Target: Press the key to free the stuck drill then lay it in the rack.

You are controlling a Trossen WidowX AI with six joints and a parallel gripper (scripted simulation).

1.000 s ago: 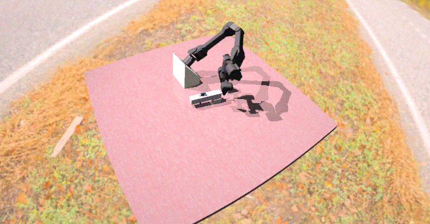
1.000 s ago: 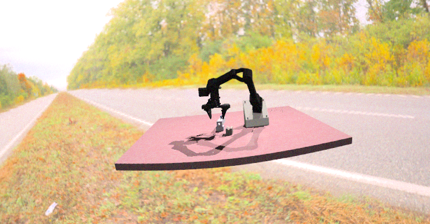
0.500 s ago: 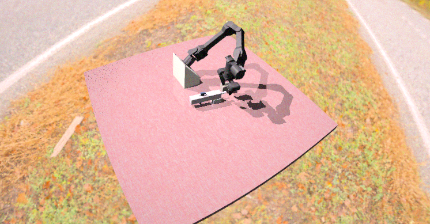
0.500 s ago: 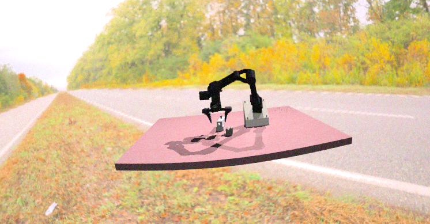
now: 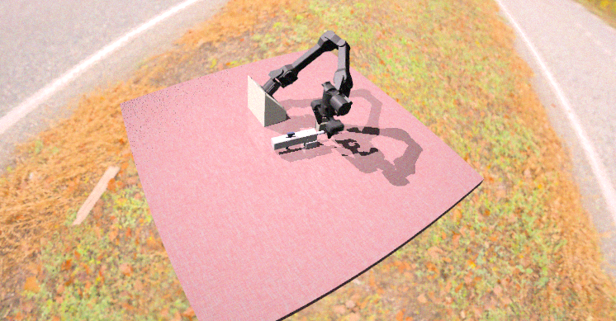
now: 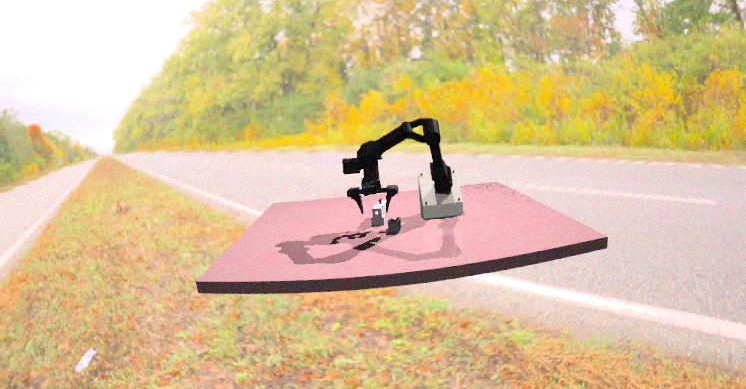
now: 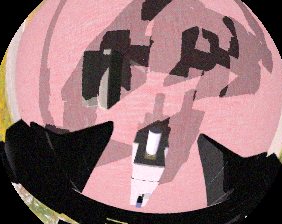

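Right now my gripper tip is 6 cm to the left of the drill and 1 cm above it. The rest, counted from my gripper tip: light grey block: 1 cm behind, 12 cm to the right, 2 cm below; then grey rack: 7 cm behind, 5 cm to the left, 4 cm below; then blue key: 1 cm behind, 15 cm to the right.
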